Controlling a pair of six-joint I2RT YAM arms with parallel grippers.
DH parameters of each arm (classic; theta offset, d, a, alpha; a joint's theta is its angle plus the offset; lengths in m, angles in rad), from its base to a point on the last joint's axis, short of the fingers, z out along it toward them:
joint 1: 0 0.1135 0.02 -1.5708
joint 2: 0 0 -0.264 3.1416
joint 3: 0.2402 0 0.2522 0
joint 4: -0.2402 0 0.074 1.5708
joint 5: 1.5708 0 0 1.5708
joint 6: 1.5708 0.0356 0 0
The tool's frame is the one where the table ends.
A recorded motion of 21 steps. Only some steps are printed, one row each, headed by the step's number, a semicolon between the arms.
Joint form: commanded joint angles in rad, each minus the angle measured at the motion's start. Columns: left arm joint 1, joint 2, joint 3, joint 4, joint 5, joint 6; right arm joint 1, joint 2, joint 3, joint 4, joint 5, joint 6.
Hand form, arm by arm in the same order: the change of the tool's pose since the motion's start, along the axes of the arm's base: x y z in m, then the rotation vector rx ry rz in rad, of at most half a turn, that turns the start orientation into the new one. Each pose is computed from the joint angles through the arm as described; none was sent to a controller.
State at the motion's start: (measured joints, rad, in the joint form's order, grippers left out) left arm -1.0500 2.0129 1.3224 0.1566 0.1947 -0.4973; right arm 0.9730 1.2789 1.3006 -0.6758 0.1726 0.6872
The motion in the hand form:
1: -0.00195 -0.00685 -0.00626 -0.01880 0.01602 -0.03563; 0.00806 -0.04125 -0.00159 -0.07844 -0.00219 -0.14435
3: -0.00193 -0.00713 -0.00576 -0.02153 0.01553 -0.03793; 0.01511 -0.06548 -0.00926 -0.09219 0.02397 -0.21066
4: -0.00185 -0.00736 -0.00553 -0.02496 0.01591 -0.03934; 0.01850 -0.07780 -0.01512 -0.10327 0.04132 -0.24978
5: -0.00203 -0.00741 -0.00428 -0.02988 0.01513 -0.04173; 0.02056 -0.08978 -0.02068 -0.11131 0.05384 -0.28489
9: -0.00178 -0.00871 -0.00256 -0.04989 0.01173 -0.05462; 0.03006 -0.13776 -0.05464 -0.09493 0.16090 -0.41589
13: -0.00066 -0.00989 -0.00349 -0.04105 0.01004 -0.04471; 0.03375 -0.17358 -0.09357 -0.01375 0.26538 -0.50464
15: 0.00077 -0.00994 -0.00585 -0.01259 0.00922 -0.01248; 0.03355 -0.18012 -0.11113 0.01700 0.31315 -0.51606
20: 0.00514 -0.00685 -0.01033 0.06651 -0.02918 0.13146; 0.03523 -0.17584 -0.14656 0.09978 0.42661 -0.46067
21: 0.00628 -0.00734 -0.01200 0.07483 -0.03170 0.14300; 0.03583 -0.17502 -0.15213 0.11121 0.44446 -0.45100
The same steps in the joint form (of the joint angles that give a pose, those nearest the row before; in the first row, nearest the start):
1: -0.0084 0.0284 0.0107 0.0275 0.0352 -0.0065; -0.1136 -0.0801 -0.0393 -0.0978 0.0551 -0.0193
3: -0.0085 0.0284 0.0118 0.0290 0.0376 -0.0062; -0.2078 -0.1247 -0.0886 -0.1162 0.0286 -0.0302
4: -0.0084 0.0288 0.0122 0.0321 0.0399 -0.0073; -0.2584 -0.1448 -0.1177 -0.1252 0.0180 -0.0347
5: -0.0086 0.0266 0.0121 0.0346 0.0426 -0.0078; -0.3065 -0.1676 -0.1486 -0.1294 0.0077 -0.0421
9: -0.0084 0.0281 0.0137 0.0537 0.0573 -0.0078; -0.5387 -0.2373 -0.2993 -0.1142 -0.1105 -0.0590
13: -0.0084 0.0347 0.0229 0.0441 0.0459 -0.0074; -0.7371 -0.2762 -0.4593 -0.0399 -0.2599 -0.0582
15: -0.0084 0.0407 0.0323 0.0168 0.0107 -0.0105; -0.7782 -0.2762 -0.5221 -0.0051 -0.3115 -0.0479
20: -0.0092 0.0455 0.0418 -0.0369 -0.1502 -0.0247; -0.7813 -0.2314 -0.6316 0.0951 -0.4400 -0.0036
21: -0.0085 0.0519 0.0468 -0.0415 -0.1627 -0.0255; -0.7812 -0.2197 -0.6468 0.1129 -0.4597 0.0017

